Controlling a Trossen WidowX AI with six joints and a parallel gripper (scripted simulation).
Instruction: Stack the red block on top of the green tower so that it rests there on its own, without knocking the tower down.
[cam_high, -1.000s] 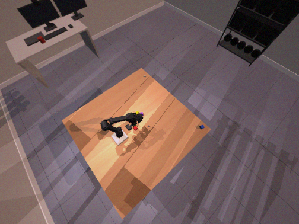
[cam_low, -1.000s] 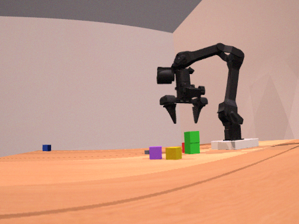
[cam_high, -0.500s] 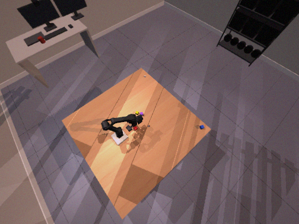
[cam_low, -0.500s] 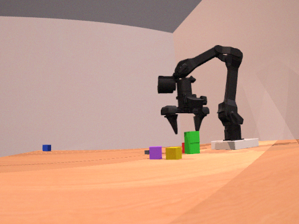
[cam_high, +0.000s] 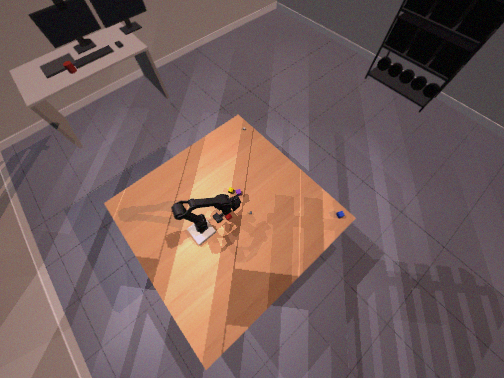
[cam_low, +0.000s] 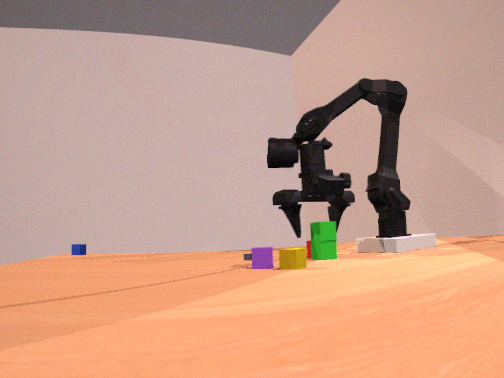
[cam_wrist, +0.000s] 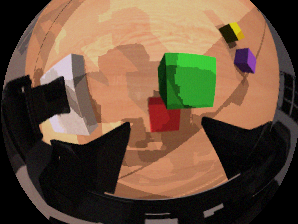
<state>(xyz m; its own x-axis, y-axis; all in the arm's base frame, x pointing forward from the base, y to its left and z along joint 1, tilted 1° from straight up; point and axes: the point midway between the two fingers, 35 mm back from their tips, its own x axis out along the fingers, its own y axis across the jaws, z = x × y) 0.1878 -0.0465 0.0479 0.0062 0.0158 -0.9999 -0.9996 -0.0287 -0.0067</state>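
The red block is 30 mm below my gripper tip. Also, from my gripper tip: yellow block (150 mm to the left, 130 mm ahead, 30 mm below); then purple block (170 mm ahead, 100 mm to the left, 30 mm below); then small grey cube (140 mm ahead, 80 mm to the right, 40 mm below).
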